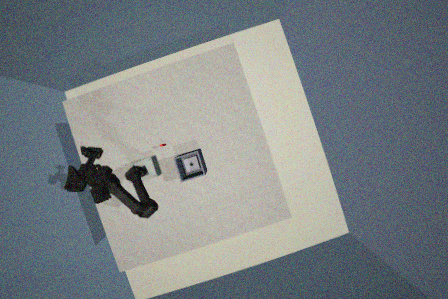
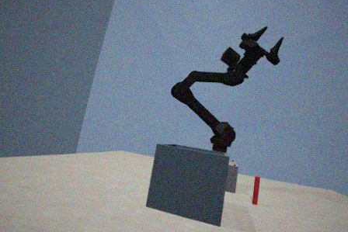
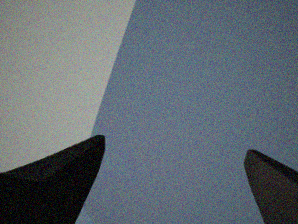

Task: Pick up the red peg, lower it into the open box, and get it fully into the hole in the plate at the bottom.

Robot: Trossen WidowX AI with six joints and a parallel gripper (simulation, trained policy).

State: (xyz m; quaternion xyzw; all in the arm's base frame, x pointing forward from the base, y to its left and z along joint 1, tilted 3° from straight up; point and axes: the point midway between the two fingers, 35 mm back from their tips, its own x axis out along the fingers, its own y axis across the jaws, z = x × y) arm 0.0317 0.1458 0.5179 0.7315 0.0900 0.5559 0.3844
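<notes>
Now: the red peg 600 mm below my gripper tip, 100 mm ahead of it and 50 mm to the right of it.
</notes>
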